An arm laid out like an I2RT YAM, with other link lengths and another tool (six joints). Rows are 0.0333 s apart.
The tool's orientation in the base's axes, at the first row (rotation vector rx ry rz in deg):
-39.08, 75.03, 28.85
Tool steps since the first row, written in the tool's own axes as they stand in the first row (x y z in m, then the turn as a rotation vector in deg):
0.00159, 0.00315, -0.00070, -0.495, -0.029, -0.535
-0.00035, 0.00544, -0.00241, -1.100, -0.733, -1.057
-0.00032, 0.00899, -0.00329, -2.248, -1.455, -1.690
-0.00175, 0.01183, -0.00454, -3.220, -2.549, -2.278
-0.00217, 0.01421, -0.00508, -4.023, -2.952, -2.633
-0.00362, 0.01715, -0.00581, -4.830, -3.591, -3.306
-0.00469, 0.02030, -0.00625, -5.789, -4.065, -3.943
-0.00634, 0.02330, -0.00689, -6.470, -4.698, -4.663
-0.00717, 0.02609, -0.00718, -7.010, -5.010, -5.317
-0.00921, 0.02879, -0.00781, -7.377, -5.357, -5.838
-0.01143, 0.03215, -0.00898, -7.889, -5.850, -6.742
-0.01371, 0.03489, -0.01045, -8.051, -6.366, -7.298
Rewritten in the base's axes. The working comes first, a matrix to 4 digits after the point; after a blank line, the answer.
The tool's axes in the first row as the columns of a matrix, in the base's axes (used below as rounded here):
0.1999, -0.6858, 0.6998
-0.0403, 0.7078, 0.7052
-0.9790, -0.1692, 0.1139

-0.00233, 0.00167, -0.00217, -0.453, -0.378, 0.429
-0.00549, 0.00217, -0.00085, -0.457, -1.220, 1.081
-0.00853, 0.00406, -0.00158, -0.634, -2.131, 2.254
-0.01164, 0.00524, -0.00081, -0.490, -3.281, 3.324
-0.01373, 0.00656, -0.00086, -0.622, -3.784, 4.138
-0.01655, 0.00819, -0.00002, -0.816, -4.678, 4.960
-0.01923, 0.01015, 0.00044, -1.129, -5.425, 5.906
-0.02207, 0.01189, 0.00148, -1.335, -6.353, 6.598
-0.02435, 0.01369, 0.00179, -1.686, -7.013, 7.105
-0.02705, 0.01524, 0.00326, -1.886, -7.611, 7.464
-0.03062, 0.01688, 0.00473, -2.283, -8.577, 7.945
-0.03398, 0.01788, 0.00633, -2.351, -9.328, 8.128

